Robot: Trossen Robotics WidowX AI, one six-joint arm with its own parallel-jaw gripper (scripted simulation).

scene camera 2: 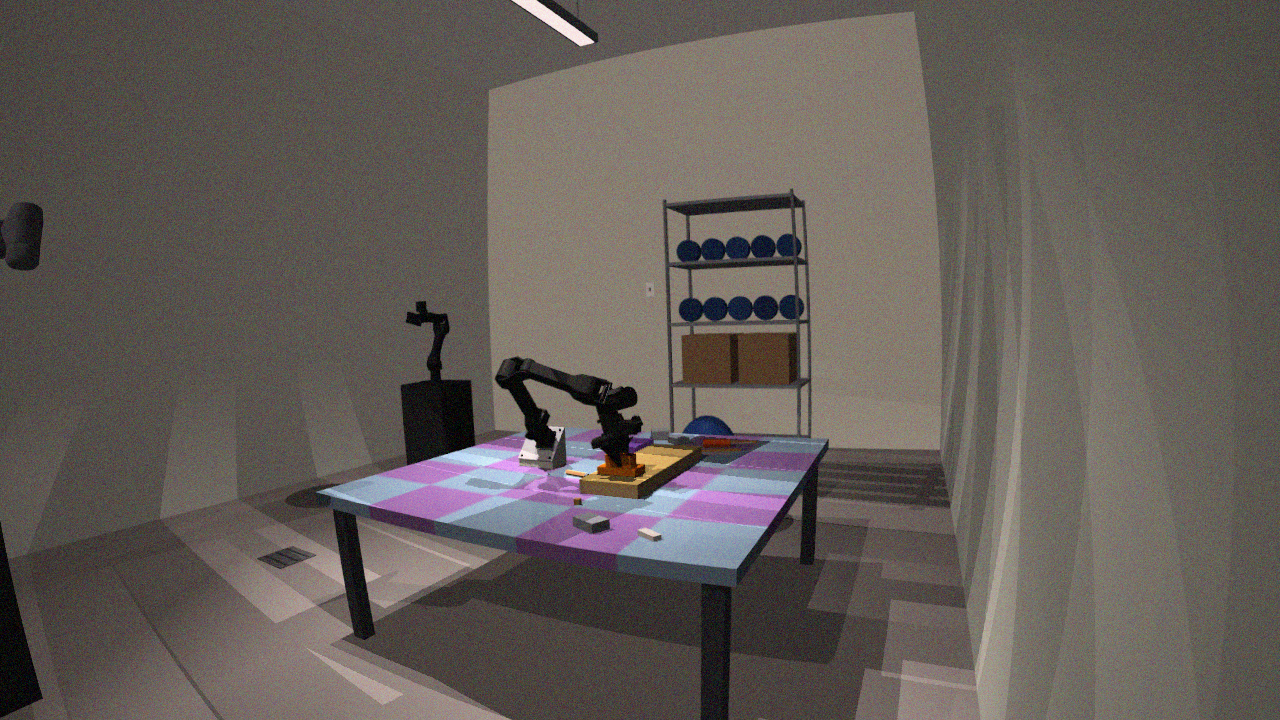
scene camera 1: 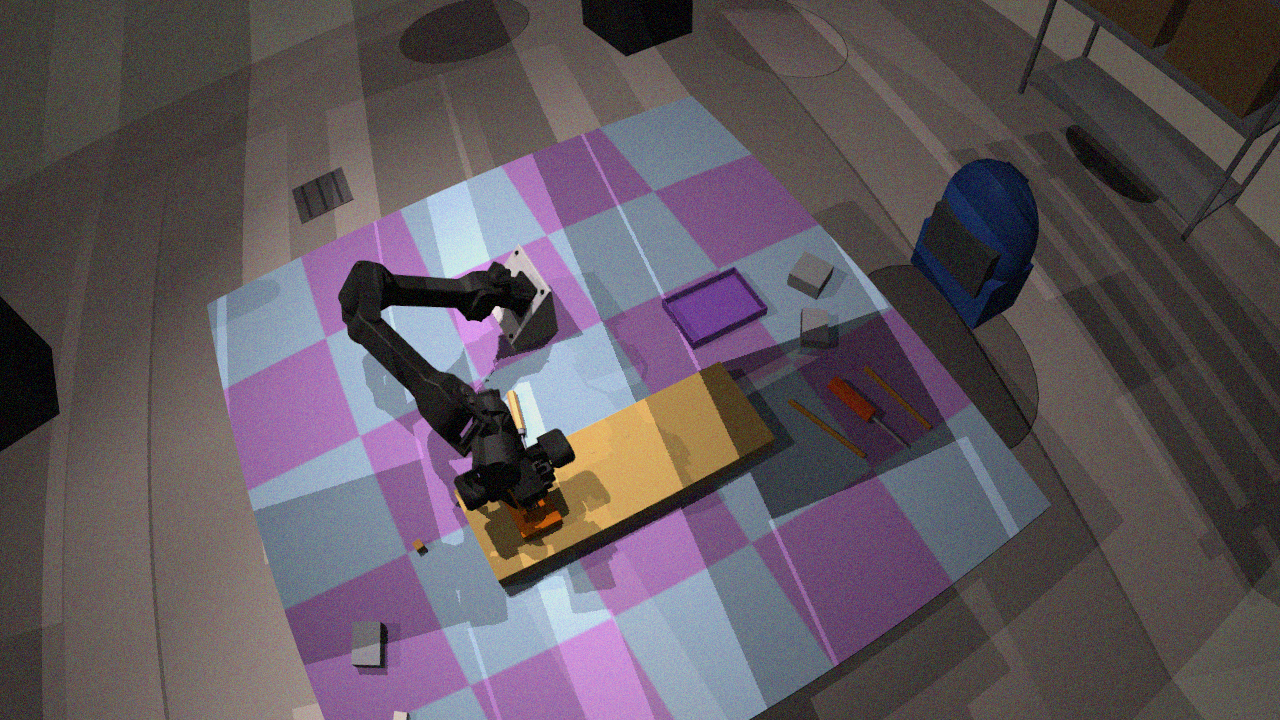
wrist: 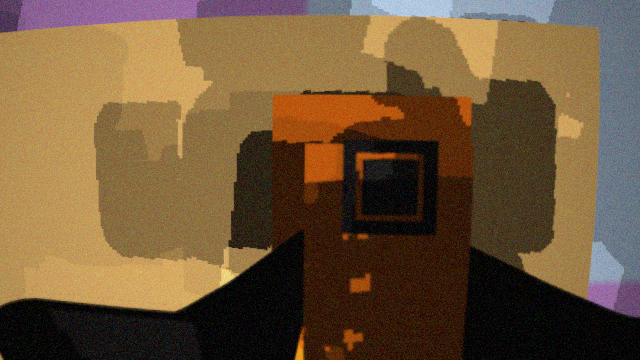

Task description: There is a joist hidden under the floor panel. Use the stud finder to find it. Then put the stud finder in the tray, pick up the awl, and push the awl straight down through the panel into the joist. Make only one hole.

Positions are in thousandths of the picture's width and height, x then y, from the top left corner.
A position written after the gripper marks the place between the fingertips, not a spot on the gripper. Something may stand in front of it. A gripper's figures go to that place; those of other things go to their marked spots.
Scene:
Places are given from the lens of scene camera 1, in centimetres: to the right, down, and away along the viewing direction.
gripper (scene camera 1: 413, 697): -18, 23, 123
stud finder (scene camera 1: 423, 717): -16, 25, 122

